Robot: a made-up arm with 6 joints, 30 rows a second.
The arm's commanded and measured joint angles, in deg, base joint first. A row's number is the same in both.
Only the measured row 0 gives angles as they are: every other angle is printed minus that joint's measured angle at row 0.
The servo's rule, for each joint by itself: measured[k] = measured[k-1] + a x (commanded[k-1-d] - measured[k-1]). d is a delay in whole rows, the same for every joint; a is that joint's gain. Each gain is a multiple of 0.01, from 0.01 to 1. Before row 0 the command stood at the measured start. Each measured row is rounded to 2 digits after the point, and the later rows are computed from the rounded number. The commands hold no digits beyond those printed.
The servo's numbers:
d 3
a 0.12 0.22 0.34 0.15 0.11 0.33
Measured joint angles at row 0:
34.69 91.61 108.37 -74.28 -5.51 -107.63
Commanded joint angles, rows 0 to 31:
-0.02 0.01 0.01 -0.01 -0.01 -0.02
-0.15 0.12 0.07 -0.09 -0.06 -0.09
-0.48 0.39 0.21 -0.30 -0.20 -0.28
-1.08 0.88 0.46 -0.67 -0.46 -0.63
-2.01 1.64 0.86 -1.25 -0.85 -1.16
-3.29 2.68 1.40 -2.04 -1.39 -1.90
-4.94 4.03 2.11 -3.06 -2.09 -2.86
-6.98 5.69 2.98 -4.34 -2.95 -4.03
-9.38 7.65 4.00 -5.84 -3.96 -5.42
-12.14 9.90 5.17 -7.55 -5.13 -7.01
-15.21 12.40 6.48 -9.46 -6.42 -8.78
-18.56 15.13 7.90 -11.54 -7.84 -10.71
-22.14 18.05 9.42 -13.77 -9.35 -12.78
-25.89 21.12 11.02 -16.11 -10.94 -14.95
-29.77 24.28 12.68 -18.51 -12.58 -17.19
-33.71 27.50 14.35 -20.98 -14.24 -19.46
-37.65 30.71 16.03 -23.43 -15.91 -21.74
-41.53 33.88 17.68 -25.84 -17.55 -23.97
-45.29 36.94 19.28 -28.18 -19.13 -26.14
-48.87 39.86 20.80 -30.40 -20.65 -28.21
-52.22 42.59 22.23 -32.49 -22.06 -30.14
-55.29 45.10 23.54 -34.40 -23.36 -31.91
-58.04 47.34 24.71 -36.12 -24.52 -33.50
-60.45 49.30 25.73 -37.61 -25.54 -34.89
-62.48 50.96 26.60 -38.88 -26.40 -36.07
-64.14 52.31 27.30 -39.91 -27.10 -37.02
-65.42 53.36 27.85 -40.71 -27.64 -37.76
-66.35 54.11 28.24 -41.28 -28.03 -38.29
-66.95 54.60 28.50 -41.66 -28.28 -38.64
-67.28 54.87 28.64 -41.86 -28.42 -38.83
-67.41 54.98 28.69 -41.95 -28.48 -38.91
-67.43 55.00 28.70 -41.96 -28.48 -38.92
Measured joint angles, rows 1 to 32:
0.00 0.00 0.00 0.00 0.00 0.00
0.00 0.00 0.00 0.00 0.00 0.00
0.00 0.00 0.00 0.00 0.00 0.00
0.00 0.00 0.00 0.00 0.00 -0.01
-0.02 0.03 0.02 -0.01 -0.01 -0.04
-0.08 0.11 0.08 -0.05 -0.03 -0.12
-0.20 0.28 0.21 -0.14 -0.08 -0.29
-0.42 0.58 0.43 -0.31 -0.16 -0.58
-0.76 1.04 0.76 -0.57 -0.30 -1.02
-1.26 1.70 1.22 -0.94 -0.50 -1.63
-1.95 2.58 1.82 -1.45 -0.77 -2.42
-2.84 3.70 2.56 -2.11 -1.12 -3.41
-3.96 5.06 3.45 -2.93 -1.56 -4.60
-5.31 6.67 4.48 -3.91 -2.09 -5.98
-6.90 8.53 5.64 -5.05 -2.72 -7.54
-8.73 10.62 6.93 -6.36 -3.45 -9.27
-10.79 12.93 8.32 -7.82 -4.27 -11.14
-13.07 15.43 9.80 -9.42 -5.18 -13.14
-15.55 18.09 11.35 -11.15 -6.18 -15.23
-18.20 20.87 12.94 -12.99 -7.25 -17.38
-21.00 23.73 14.55 -14.92 -8.38 -19.55
-23.91 26.64 16.16 -16.91 -9.56 -21.72
-26.91 29.55 17.74 -18.93 -10.78 -23.86
-29.95 32.42 19.27 -20.96 -12.02 -25.93
-32.99 35.21 20.72 -22.98 -13.27 -27.90
-36.00 37.88 22.08 -24.95 -14.51 -29.75
-38.93 40.39 23.32 -26.85 -15.72 -31.45
-41.76 42.72 24.44 -28.65 -16.89 -32.97
-44.45 44.83 25.41 -30.34 -18.01 -34.31
-46.97 46.71 26.24 -31.90 -19.07 -35.45
-49.30 48.34 26.92 -33.31 -20.06 -36.39
-51.42 49.72 27.46 -34.56 -20.96 -37.13

